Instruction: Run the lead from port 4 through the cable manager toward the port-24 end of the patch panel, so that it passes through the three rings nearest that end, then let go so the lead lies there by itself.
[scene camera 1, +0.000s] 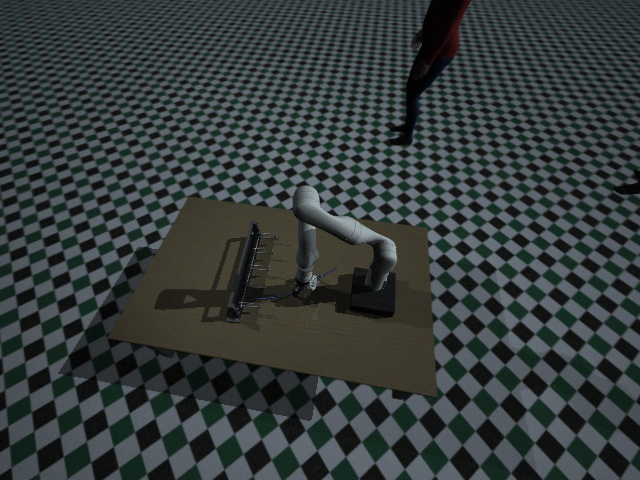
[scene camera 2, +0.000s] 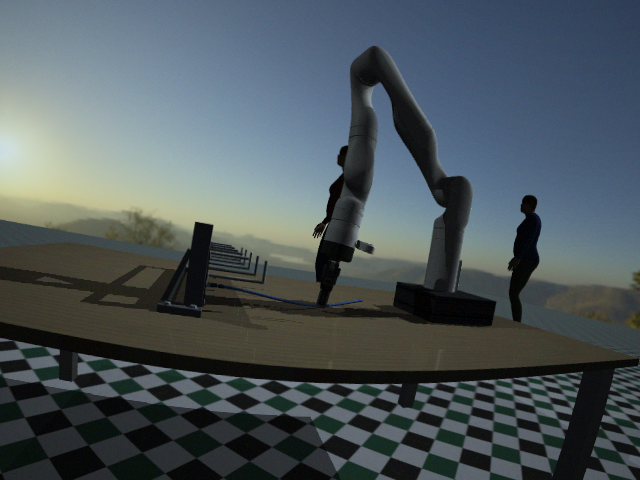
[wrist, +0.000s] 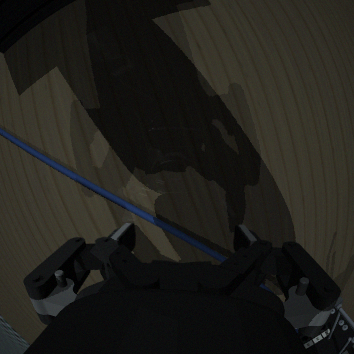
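Observation:
The blue lead (scene camera 1: 273, 297) (scene camera 2: 268, 296) (wrist: 100, 192) leaves the patch panel (scene camera 1: 242, 273) (scene camera 2: 201, 258) near its near end and runs low across the table, past the gripper, to a free end toward the robot base. My gripper (scene camera 2: 322, 304) (wrist: 183, 235) is open, pointing down with its fingertips close to the table. In the wrist view the lead crosses slantwise between the spread fingers; whether it touches one is not clear. The cable manager's rings (scene camera 1: 261, 268) (scene camera 2: 265, 272) stick out in a row from the panel. The lead runs out below them, away from the far rings.
The black robot base (scene camera 1: 373, 304) (scene camera 2: 444, 310) stands on the wooden table (scene camera 1: 361, 351) (scene camera 2: 361, 346), beyond the lead's free end. The panel and its projecting rings stand on the opposite side of the gripper. People stand on the floor behind the table.

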